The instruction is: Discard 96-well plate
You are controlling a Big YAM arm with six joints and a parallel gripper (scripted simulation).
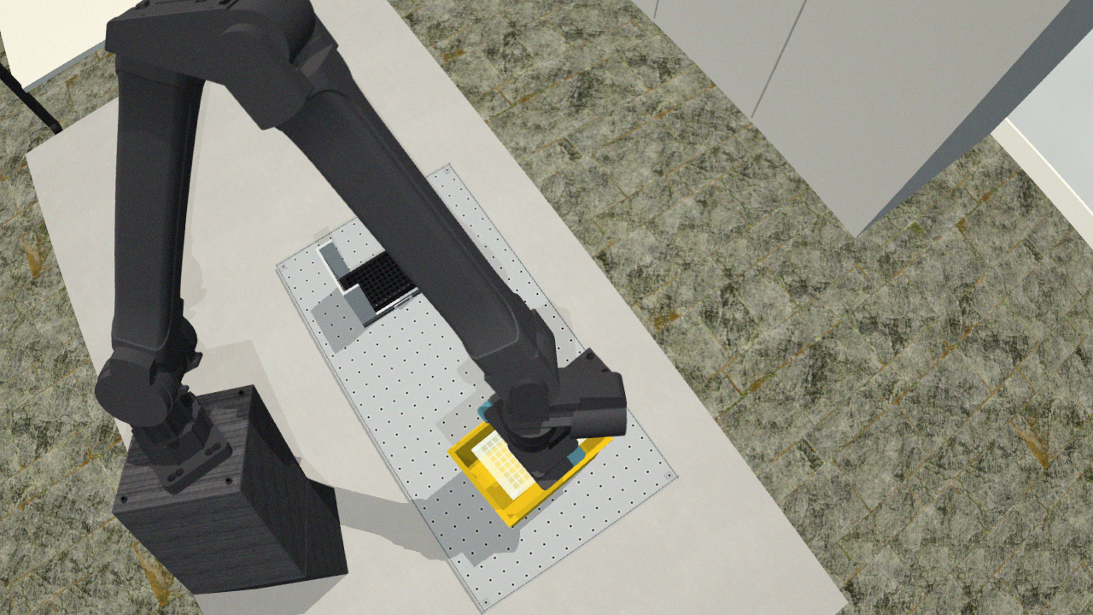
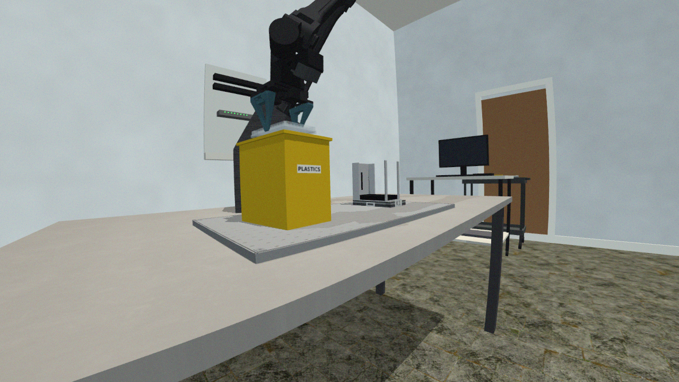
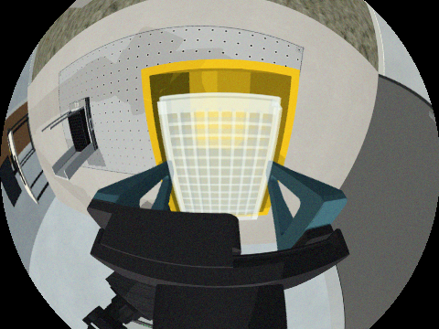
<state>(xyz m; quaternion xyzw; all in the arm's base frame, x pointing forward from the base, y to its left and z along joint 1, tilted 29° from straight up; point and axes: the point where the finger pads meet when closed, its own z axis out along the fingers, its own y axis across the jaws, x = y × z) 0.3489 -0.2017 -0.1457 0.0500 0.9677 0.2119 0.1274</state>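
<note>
The white 96-well plate lies 1 cm below my hand. From my hand the other things lie so: yellow plastics bin W1: 11 cm below; black plate: 2 cm ahead, 39 cm to the left, 18 cm below.
</note>
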